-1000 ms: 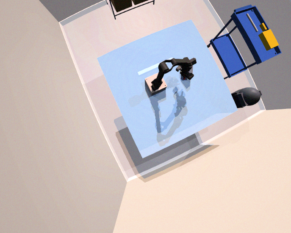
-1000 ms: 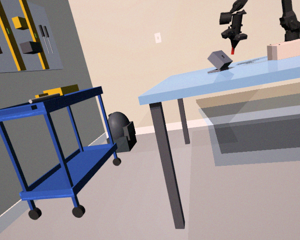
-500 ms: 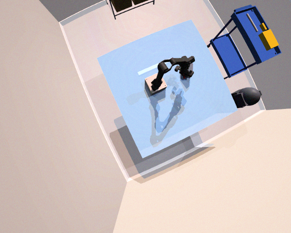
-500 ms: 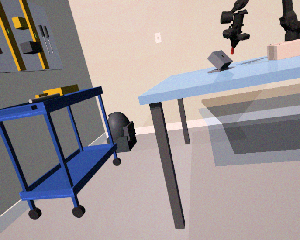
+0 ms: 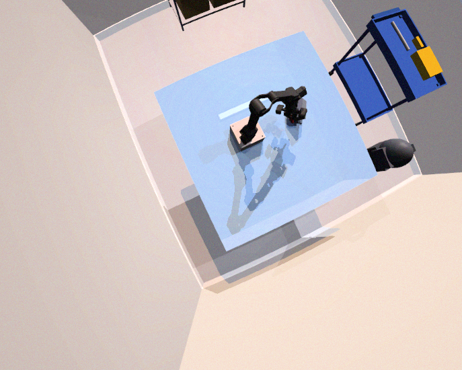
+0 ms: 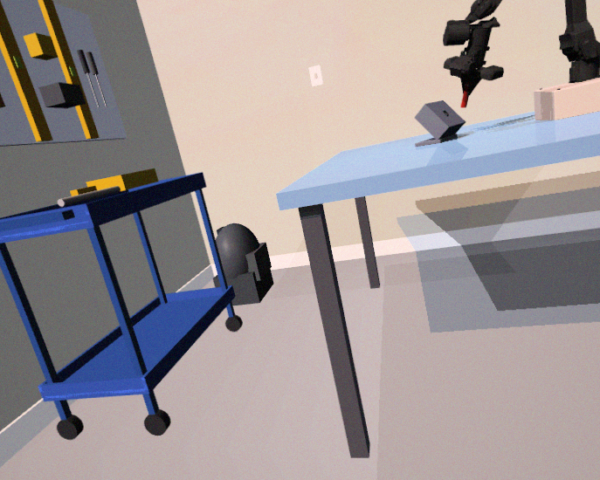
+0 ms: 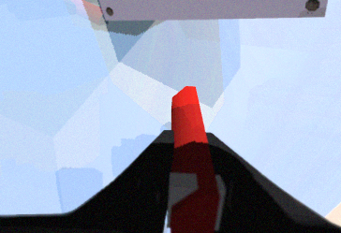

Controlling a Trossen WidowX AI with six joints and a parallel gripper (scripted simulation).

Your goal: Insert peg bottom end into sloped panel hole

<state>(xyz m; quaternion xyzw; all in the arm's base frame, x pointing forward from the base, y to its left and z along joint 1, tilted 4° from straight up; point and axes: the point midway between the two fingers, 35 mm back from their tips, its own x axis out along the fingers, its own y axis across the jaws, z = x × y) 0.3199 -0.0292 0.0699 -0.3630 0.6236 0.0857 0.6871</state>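
The grey sloped panel is 100 mm ahead of my gripper tip, 60 mm below it and 50 mm to the left of it. Also, from my gripper tip: red peg (20 mm above, 10 mm to the left).
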